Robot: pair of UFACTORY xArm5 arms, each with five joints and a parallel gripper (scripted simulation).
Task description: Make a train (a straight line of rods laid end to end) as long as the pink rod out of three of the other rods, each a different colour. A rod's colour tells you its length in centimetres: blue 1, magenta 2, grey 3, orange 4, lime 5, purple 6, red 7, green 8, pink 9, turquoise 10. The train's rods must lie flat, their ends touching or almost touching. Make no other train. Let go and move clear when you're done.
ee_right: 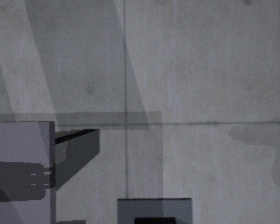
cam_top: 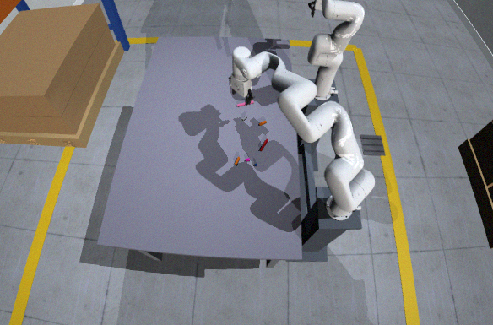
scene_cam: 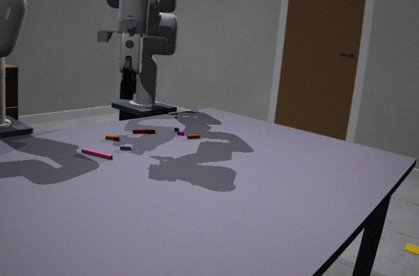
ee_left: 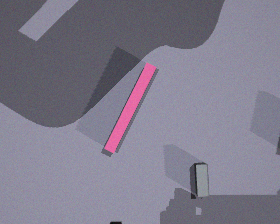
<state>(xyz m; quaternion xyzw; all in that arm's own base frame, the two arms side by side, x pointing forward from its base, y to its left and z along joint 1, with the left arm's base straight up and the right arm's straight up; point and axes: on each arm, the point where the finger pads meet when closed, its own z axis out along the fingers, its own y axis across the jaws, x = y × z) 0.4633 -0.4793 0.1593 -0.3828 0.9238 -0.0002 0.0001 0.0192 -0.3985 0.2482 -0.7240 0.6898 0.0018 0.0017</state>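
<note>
Now: the magenta rod 26 cm to the left of my left hand, 15 cm below it and 3 cm behind it. Round my left hand: grey rod: 15 cm below, 2 cm behind, 1 cm to the left; then red rod: 17 cm to the left, 15 cm below, 11 cm behind; then pink rod: 15 cm below, 8 cm to the right, 2 cm behind.
</note>
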